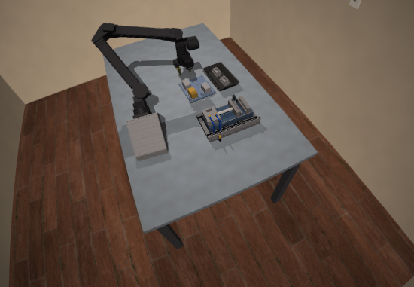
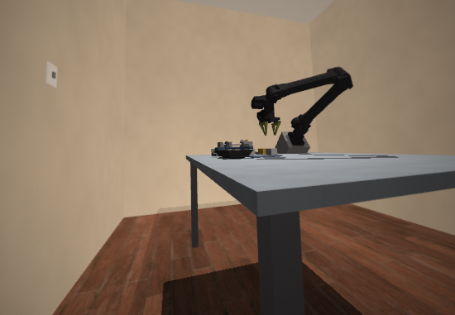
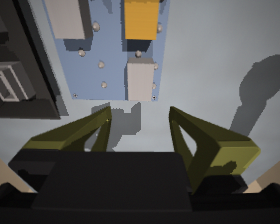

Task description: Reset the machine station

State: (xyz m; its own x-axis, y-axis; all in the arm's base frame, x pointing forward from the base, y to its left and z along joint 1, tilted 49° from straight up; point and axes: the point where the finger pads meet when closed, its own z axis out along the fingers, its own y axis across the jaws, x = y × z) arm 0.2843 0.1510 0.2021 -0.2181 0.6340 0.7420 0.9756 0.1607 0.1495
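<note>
Now: hand 20 mm short of the yellow brass blank, 90 mm to the left of it and 100 mm above it. Also, from my hand: blue vise base (160 mm ahead, 330 mm to the right, 90 mm below).
</note>
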